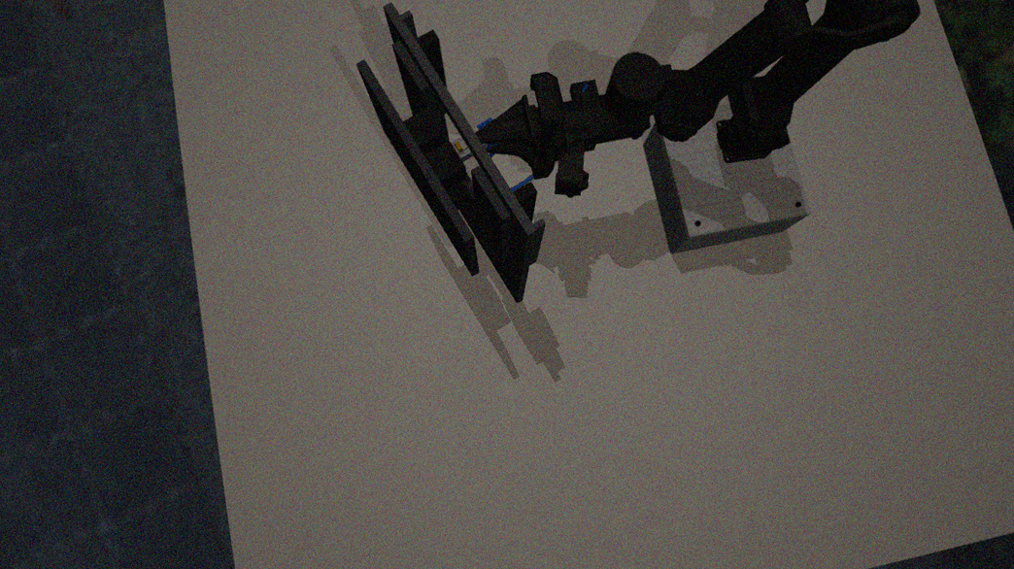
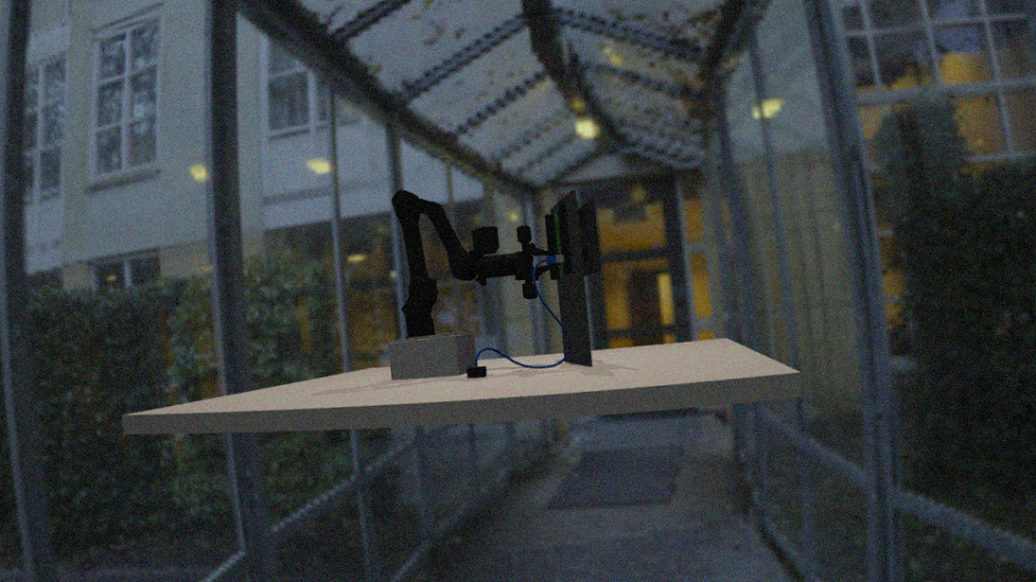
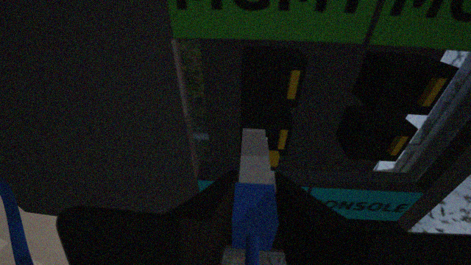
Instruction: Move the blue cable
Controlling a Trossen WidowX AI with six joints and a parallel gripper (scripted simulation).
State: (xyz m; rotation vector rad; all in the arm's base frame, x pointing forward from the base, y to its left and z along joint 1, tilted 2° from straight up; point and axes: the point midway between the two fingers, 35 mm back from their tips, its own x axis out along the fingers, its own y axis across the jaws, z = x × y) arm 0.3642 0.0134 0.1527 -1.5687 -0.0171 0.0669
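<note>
Right now the blue plug is right at my gripper tip. From my gripper tip the other things lie so: black block: 200 mm behind, 160 mm to the right, 260 mm below.
</note>
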